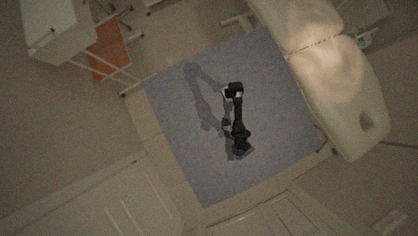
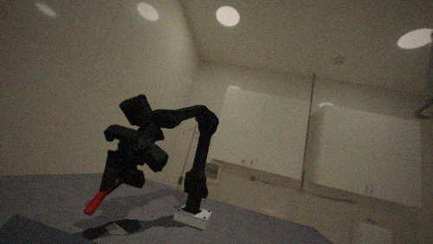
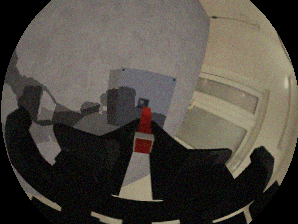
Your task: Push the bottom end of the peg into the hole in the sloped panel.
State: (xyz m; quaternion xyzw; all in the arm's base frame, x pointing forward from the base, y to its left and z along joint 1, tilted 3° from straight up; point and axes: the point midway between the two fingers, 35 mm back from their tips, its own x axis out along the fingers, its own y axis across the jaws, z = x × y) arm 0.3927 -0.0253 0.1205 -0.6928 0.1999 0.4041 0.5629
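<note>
Right now the grey sloped panel is 60 mm ahead of my gripper tip, 20 mm to the left of it and 90 mm below it. From my gripper tip the other things lie so: red peg (10 mm behind, 10 mm above).
</note>
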